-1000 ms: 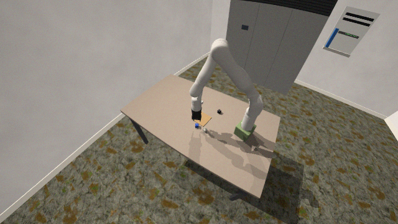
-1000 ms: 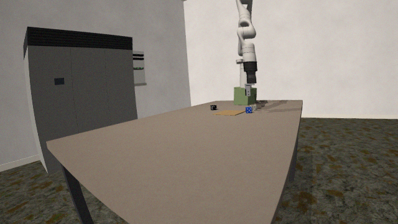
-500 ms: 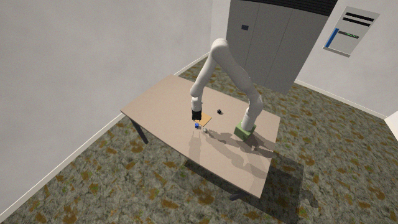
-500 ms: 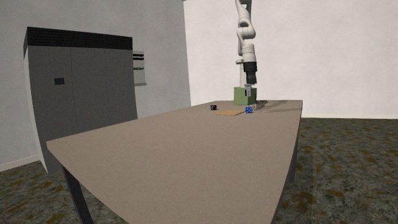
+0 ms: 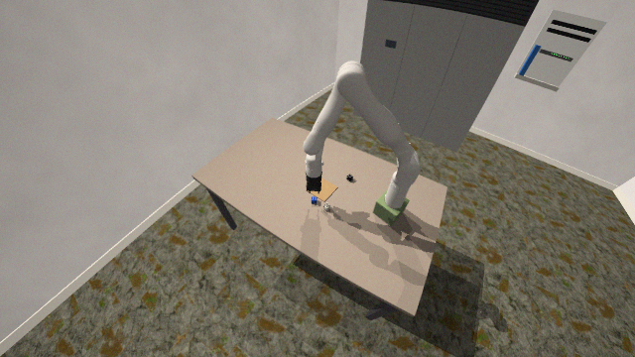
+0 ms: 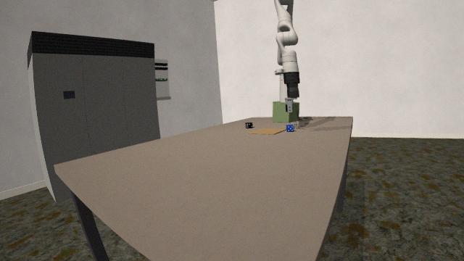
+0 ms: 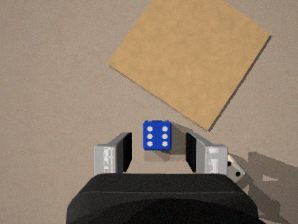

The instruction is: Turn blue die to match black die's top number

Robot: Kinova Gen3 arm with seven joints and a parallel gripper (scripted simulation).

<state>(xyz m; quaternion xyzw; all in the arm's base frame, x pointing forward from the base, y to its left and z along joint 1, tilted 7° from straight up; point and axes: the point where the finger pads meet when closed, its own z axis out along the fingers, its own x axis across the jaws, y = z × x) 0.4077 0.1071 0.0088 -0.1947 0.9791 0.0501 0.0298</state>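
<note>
My hand is 90 mm above the blue die. From my hand the other things lie so: white die 90 mm below, 80 mm behind, 10 mm to the left; black die 260 mm to the right, 120 mm behind, 90 mm below; tan mat 110 mm to the right, 100 mm below.
</note>
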